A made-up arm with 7 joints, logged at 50 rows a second.
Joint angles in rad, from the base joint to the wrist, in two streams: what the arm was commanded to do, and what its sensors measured. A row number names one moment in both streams.
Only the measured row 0 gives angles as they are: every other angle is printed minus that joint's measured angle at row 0.
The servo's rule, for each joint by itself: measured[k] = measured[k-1] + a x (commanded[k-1-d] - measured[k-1]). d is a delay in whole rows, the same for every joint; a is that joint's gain. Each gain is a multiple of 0.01, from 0.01 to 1. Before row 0 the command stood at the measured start. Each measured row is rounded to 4 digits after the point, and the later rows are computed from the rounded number. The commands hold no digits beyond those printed.
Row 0, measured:
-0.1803, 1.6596, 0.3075, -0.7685, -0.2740, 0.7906, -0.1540
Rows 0 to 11, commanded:
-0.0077, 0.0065, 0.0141, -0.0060, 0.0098, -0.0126, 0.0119
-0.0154, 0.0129, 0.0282, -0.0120, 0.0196, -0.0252, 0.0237
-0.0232, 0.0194, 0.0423, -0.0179, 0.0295, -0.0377, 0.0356
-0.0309, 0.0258, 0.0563, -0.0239, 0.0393, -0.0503, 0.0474
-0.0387, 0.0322, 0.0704, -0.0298, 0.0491, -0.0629, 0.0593
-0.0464, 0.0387, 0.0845, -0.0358, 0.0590, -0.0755, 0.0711
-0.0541, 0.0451, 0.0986, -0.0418, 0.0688, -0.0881, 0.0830
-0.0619, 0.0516, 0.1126, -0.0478, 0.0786, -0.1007, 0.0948
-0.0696, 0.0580, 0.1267, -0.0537, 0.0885, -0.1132, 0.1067
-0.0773, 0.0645, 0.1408, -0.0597, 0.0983, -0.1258, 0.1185
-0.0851, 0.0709, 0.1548, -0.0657, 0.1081, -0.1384, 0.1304
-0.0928, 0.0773, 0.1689, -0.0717, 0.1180, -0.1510, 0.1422
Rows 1 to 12, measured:
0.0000, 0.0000, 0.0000, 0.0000, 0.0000, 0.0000, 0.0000
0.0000, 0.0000, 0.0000, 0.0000, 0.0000, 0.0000, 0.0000
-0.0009, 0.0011, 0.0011, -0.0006, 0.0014, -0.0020, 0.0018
-0.0026, 0.0031, 0.0033, -0.0017, 0.0039, -0.0057, 0.0051
-0.0051, 0.0059, 0.0064, -0.0033, 0.0075, -0.0108, 0.0097
-0.0082, 0.0093, 0.0104, -0.0054, 0.0120, -0.0171, 0.0154
-0.0119, 0.0132, 0.0152, -0.0078, 0.0172, -0.0244, 0.0220
-0.0160, 0.0175, 0.0207, -0.0106, 0.0231, -0.0326, 0.0294
-0.0206, 0.0222, 0.0269, -0.0137, 0.0295, -0.0415, 0.0374
-0.0256, 0.0272, 0.0338, -0.0171, 0.0364, -0.0510, 0.0460
-0.0309, 0.0324, 0.0412, -0.0208, 0.0437, -0.0610, 0.0551
-0.0365, 0.0379, 0.0492, -0.0247, 0.0513, -0.0714, 0.0646
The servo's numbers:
d 2
a 0.12 0.17 0.08 0.10 0.14 0.16 0.15

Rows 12 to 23, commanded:
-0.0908, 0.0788, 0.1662, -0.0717, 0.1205, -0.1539, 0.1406
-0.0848, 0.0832, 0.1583, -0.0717, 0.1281, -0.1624, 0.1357
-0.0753, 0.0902, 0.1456, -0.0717, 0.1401, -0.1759, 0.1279
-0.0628, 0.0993, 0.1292, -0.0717, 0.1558, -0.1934, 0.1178
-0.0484, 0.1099, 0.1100, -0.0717, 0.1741, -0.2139, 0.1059
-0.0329, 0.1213, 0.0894, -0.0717, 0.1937, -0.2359, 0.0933
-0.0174, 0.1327, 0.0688, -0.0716, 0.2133, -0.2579, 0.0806
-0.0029, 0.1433, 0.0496, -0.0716, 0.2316, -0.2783, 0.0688
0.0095, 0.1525, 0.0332, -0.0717, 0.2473, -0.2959, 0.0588
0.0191, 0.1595, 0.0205, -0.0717, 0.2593, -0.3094, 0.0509
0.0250, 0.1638, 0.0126, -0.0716, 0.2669, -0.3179, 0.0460
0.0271, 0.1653, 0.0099, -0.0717, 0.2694, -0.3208, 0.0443
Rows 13 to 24, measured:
-0.0423, 0.0435, 0.0576, -0.0288, 0.0593, -0.0821, 0.0745
-0.0484, 0.0492, 0.0665, -0.0331, 0.0675, -0.0931, 0.0847
-0.0535, 0.0542, 0.0745, -0.0370, 0.0749, -0.1028, 0.0931
-0.0573, 0.0591, 0.0812, -0.0405, 0.0823, -0.1123, 0.0995
-0.0595, 0.0644, 0.0864, -0.0436, 0.0904, -0.1225, 0.1038
-0.0599, 0.0703, 0.0898, -0.0464, 0.0996, -0.1338, 0.1059
-0.0585, 0.0770, 0.0914, -0.0489, 0.1100, -0.1466, 0.1059
-0.0554, 0.0845, 0.0912, -0.0512, 0.1217, -0.1609, 0.1040
-0.0508, 0.0927, 0.0894, -0.0532, 0.1345, -0.1764, 0.1005
-0.0451, 0.1013, 0.0862, -0.0550, 0.1481, -0.1927, 0.0957
-0.0385, 0.1100, 0.0820, -0.0567, 0.1620, -0.2092, 0.0902
-0.0316, 0.1184, 0.0771, -0.0582, 0.1756, -0.2252, 0.0843

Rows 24 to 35, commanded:
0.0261, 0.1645, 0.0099, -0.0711, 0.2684, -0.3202, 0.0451
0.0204, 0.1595, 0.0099, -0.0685, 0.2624, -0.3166, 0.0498
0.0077, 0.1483, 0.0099, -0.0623, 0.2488, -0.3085, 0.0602
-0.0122, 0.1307, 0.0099, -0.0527, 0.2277, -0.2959, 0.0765
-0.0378, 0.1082, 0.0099, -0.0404, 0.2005, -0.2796, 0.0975
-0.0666, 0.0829, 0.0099, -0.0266, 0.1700, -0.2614, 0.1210
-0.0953, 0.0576, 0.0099, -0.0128, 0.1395, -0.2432, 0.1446
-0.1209, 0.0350, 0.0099, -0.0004, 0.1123, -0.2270, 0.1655
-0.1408, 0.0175, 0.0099, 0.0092, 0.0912, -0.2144, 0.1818
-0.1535, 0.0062, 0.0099, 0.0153, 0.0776, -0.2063, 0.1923
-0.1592, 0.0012, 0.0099, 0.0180, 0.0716, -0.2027, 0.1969
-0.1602, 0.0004, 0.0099, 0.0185, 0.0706, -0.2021, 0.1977
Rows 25 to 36, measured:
-0.0248, 0.1261, 0.0719, -0.0595, 0.1884, -0.2400, 0.0786
-0.0186, 0.1328, 0.0669, -0.0607, 0.1997, -0.2529, 0.0735
-0.0132, 0.1382, 0.0623, -0.0617, 0.2093, -0.2637, 0.0692
-0.0092, 0.1418, 0.0581, -0.0624, 0.2167, -0.2722, 0.0663
-0.0072, 0.1429, 0.0542, -0.0624, 0.2212, -0.2780, 0.0654
-0.0078, 0.1408, 0.0507, -0.0614, 0.2221, -0.2809, 0.0671
-0.0114, 0.1353, 0.0474, -0.0593, 0.2191, -0.2807, 0.0717
-0.0180, 0.1264, 0.0444, -0.0560, 0.2122, -0.2776, 0.0791
-0.0273, 0.1147, 0.0416, -0.0517, 0.2020, -0.2721, 0.0889
-0.0385, 0.1012, 0.0391, -0.0466, 0.1894, -0.2649, 0.1004
-0.0508, 0.0870, 0.0368, -0.0410, 0.1757, -0.2568, 0.1126
-0.0631, 0.0733, 0.0346, -0.0354, 0.1620, -0.2487, 0.1246

